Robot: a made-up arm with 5 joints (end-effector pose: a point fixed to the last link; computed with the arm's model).
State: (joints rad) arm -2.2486 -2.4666 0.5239 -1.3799 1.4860
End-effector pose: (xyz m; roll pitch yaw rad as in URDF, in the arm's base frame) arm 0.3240 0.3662 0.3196 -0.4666 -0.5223 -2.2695
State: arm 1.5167 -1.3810 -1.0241 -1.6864 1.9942
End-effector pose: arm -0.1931 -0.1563 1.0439 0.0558 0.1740 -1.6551
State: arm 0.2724 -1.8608 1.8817 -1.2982 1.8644
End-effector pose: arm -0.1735 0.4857 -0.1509 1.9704 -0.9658 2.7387
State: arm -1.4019 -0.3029 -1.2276 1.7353 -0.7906
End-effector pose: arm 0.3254 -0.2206 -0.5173 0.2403 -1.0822 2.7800
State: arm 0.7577 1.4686 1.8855 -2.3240 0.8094
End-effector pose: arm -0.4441 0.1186 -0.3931 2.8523 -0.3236 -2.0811
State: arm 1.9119 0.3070 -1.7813 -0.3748 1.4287
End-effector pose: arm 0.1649 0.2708 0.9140 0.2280 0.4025 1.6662
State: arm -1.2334 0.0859 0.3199 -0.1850 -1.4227
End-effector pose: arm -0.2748 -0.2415 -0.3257 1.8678 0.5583 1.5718
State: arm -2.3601 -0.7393 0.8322 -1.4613 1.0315
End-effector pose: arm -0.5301 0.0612 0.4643 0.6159 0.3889 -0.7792
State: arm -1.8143 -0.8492 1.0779 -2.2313 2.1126
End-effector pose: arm -0.6460 0.4408 0.3278 -0.0915 -0.8813 -0.1678
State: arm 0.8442 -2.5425 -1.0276 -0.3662 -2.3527
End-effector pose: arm -0.2997 -0.1992 0.5386 -1.1230 -1.0305 -0.2773
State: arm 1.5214 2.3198 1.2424 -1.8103 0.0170
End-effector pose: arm -0.3371 0.0311 -0.1334 2.8219 -1.1886 -2.2462
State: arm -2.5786 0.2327 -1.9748 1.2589 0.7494
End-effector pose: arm 0.6178 0.5346 -0.2084 -1.7844 -0.3935 -1.1842
